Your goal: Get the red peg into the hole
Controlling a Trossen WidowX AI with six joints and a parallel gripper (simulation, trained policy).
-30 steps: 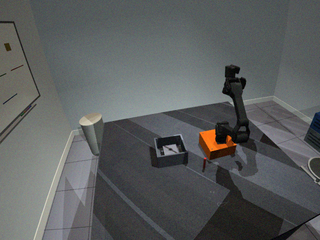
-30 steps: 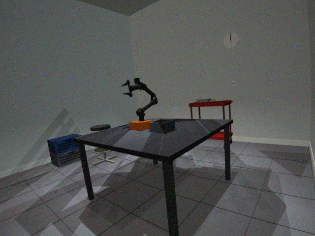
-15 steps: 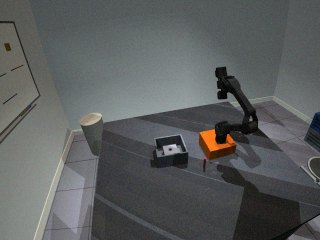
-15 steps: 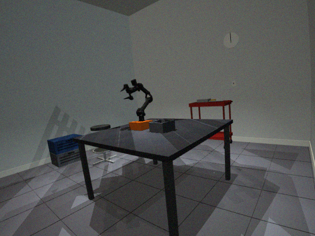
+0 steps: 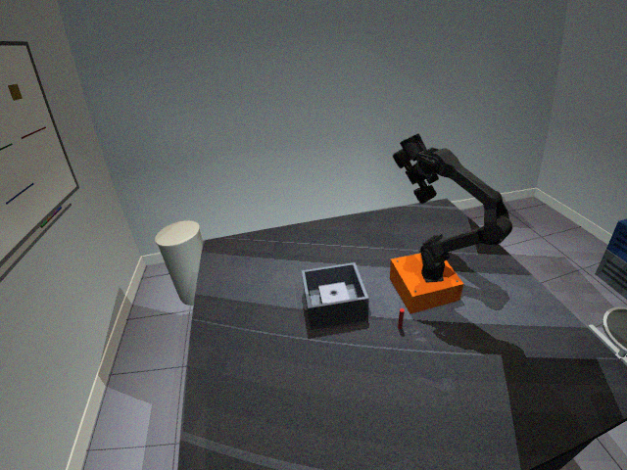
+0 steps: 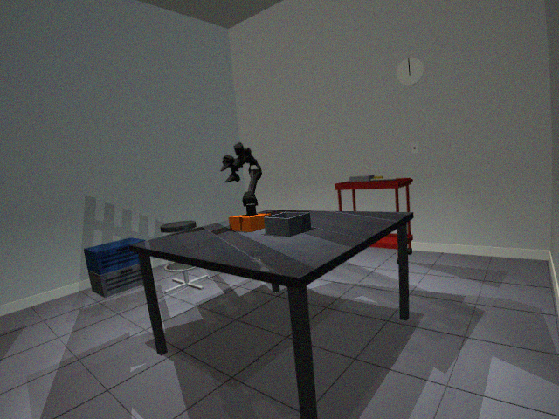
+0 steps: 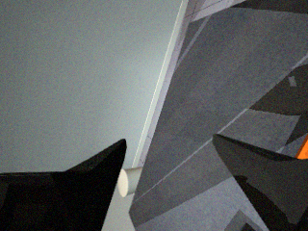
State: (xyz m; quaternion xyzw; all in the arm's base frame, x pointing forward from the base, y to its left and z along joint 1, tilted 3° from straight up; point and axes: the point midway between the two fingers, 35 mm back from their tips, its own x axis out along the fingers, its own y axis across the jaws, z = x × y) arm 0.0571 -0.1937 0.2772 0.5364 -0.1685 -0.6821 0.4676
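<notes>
My gripper tip is 350 mm to the right of the red peg, 310 mm above it and 90 mm short of it. Round my gripper tip: plate (310 mm below, 290 mm ahead, 220 mm to the left); then grey box (330 mm below, 290 mm ahead, 220 mm to the left).
</notes>
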